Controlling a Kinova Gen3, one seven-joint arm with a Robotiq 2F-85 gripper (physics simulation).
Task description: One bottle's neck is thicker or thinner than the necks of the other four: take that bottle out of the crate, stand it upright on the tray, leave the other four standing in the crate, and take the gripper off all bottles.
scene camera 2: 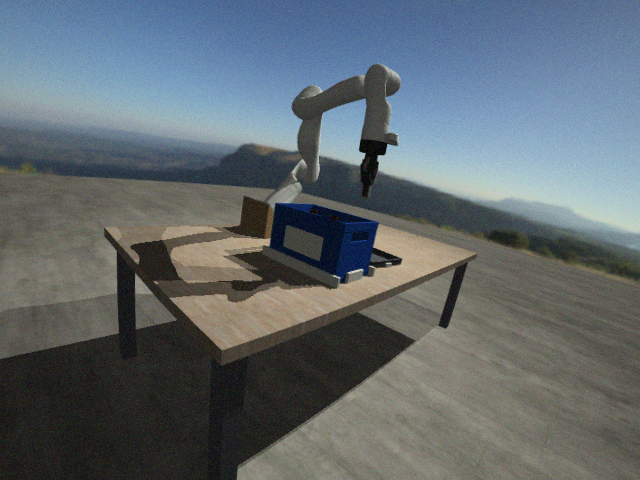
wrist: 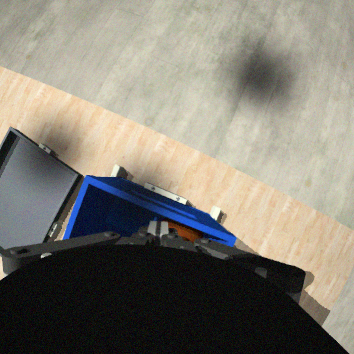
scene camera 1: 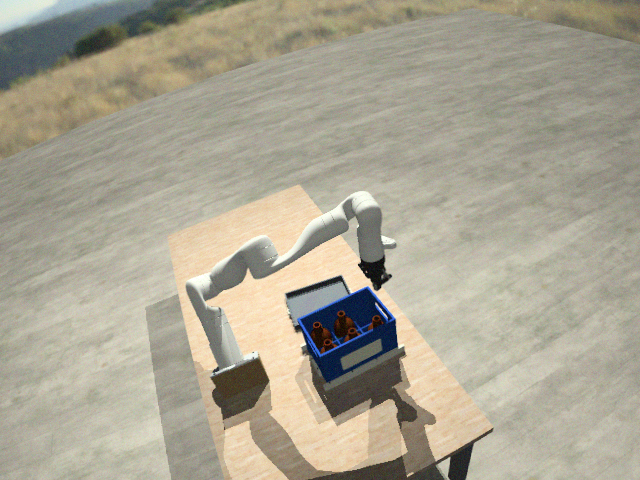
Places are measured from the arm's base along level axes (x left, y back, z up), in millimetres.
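Pixels of known places: gripper, fingertip midpoint: (scene camera 2: pixel 364 198) (wrist: pixel 157 233) (scene camera 1: pixel 377 289); arm's base at its link origin: (scene camera 2: pixel 267 215) (scene camera 1: pixel 232 363).
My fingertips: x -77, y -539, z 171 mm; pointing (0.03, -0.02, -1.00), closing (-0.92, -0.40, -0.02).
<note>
For each thing: its middle in the pictures, then the offset to it from my fingertips. "pt": a spot on its surface instead. Level surfaces: height alone.
- blue crate at the middle of its body: (wrist: pixel 130 277) (scene camera 2: pixel 321 239) (scene camera 1: pixel 349 335) dz -157, dx -8, dy +127 mm
- wooden table at its surface level: dz -245 mm
- dark tray at the middle of its body: (wrist: pixel 17 201) (scene camera 2: pixel 362 253) (scene camera 1: pixel 319 301) dz -232, dx +270, dy +150 mm
- brown bottle top at a spot on its surface: (wrist: pixel 184 232) pt dz -119, dx -41, dy +13 mm
- grey base with small stops, surface spot: (scene camera 2: pixel 305 269) pt dz -230, dx -108, dy +79 mm
A blue crate (scene camera 1: pixel 361 356) (scene camera 2: pixel 330 242) (wrist: pixel 175 208) stands on the wooden table (scene camera 1: pixel 289 423) (scene camera 2: pixel 248 314). Several brown bottles stand upright in it, among them one at the left (scene camera 1: pixel 317 330), one at the back (scene camera 1: pixel 341 321) and one at the right (scene camera 1: pixel 376 321). A dark tray (scene camera 1: pixel 315 296) (scene camera 2: pixel 387 257) (wrist: pixel 31 200) lies empty behind the crate. My gripper (scene camera 1: pixel 378 282) (scene camera 2: pixel 366 190) (wrist: pixel 157 233) is shut and empty. It hangs well above the crate's far right corner, touching no bottle. In the wrist view a brown bottle top (wrist: pixel 184 232) shows just past the fingertips.
The crate rests on a grey base with small stops (scene camera 1: pixel 361 371) (scene camera 2: pixel 305 269). The arm's brown base block (scene camera 1: pixel 240 374) (scene camera 2: pixel 256 216) stands at the table's left side. The table edge runs close to the crate on the right.
</note>
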